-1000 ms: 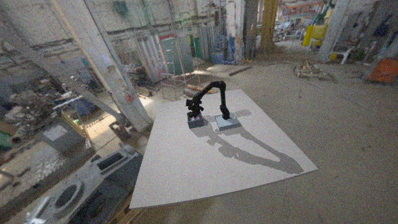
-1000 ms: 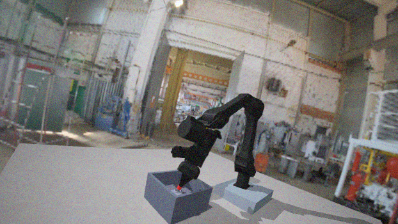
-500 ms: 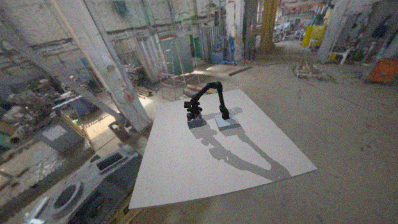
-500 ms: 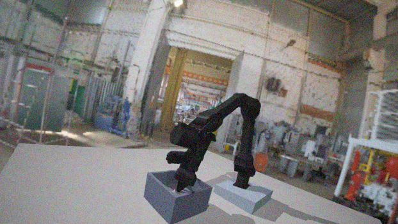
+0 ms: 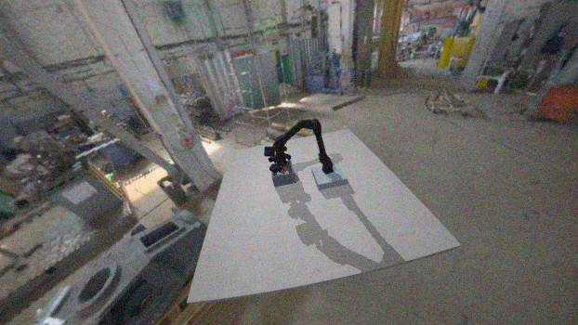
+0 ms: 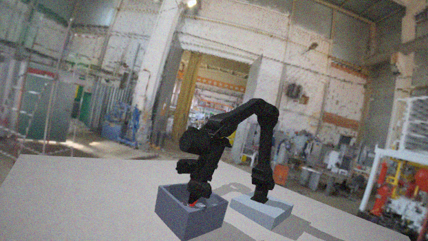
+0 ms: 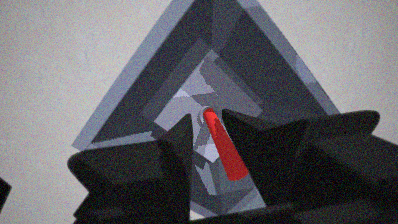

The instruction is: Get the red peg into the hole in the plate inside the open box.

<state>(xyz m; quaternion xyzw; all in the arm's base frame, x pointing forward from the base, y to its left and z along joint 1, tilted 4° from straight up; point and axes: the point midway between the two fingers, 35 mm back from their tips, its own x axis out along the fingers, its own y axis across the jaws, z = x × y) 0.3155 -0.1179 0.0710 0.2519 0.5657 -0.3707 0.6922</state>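
The red peg is 2 cm behind my gripper tip, 1 cm to the left of it and 1 cm above it. Also, from my gripper tip: plate 1 cm behind, 3 cm below; grey box 1 cm behind, 5 cm below.
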